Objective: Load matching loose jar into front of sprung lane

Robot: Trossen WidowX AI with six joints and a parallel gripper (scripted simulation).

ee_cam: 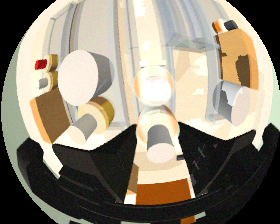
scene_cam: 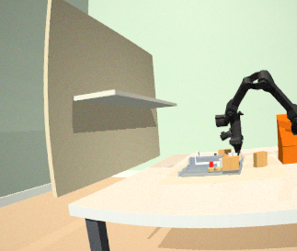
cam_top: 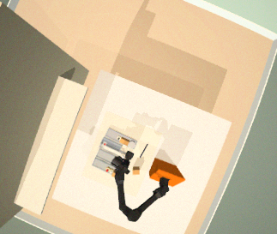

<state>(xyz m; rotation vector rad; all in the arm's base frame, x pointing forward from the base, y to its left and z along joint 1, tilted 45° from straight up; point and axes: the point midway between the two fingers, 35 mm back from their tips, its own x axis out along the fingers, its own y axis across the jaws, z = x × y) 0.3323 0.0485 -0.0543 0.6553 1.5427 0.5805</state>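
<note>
My gripper tip is now 15 cm short of the grey lane tray, 3 cm to the left of it and 3 cm above it. The rest, counted from my gripper tip: shelf (51 cm ahead, 32 cm above, 1 cm to the left).
</note>
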